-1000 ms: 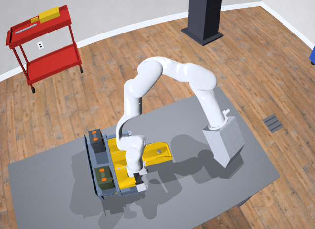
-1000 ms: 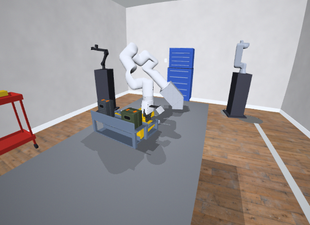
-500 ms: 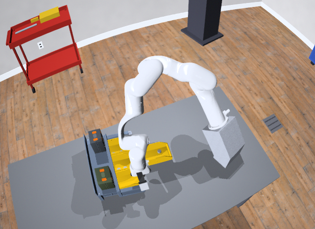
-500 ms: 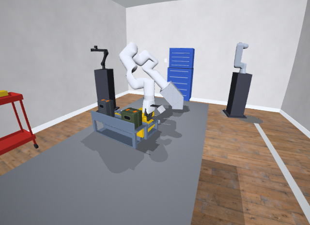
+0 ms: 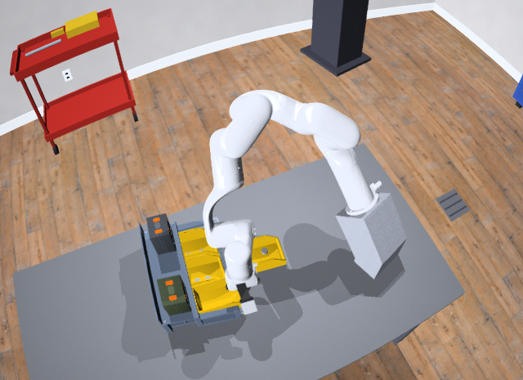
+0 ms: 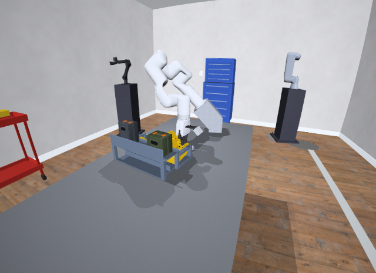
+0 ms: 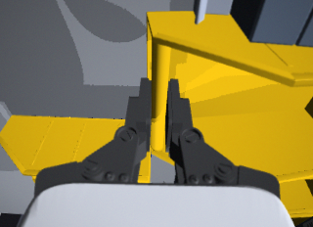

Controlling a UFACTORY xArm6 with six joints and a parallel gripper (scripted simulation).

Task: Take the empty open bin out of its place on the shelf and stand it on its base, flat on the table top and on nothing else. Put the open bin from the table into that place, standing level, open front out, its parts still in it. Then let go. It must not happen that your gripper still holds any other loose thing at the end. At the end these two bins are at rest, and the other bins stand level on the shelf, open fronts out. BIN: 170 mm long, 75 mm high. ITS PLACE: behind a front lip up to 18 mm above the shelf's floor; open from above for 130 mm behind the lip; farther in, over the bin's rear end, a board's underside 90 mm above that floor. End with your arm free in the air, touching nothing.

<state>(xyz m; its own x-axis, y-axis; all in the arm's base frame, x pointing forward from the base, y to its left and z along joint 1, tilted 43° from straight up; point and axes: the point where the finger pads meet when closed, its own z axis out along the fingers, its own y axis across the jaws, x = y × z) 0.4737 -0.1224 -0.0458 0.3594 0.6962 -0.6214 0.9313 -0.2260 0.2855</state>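
The shelf lip is 12 cm to the right of my hand, 6 cm below it and 1 cm behind it. Round my hand: olive box 21 cm ahead, 8 cm to the right, 8 cm above; dark grey box 30 cm to the right, 13 cm ahead, 9 cm above.
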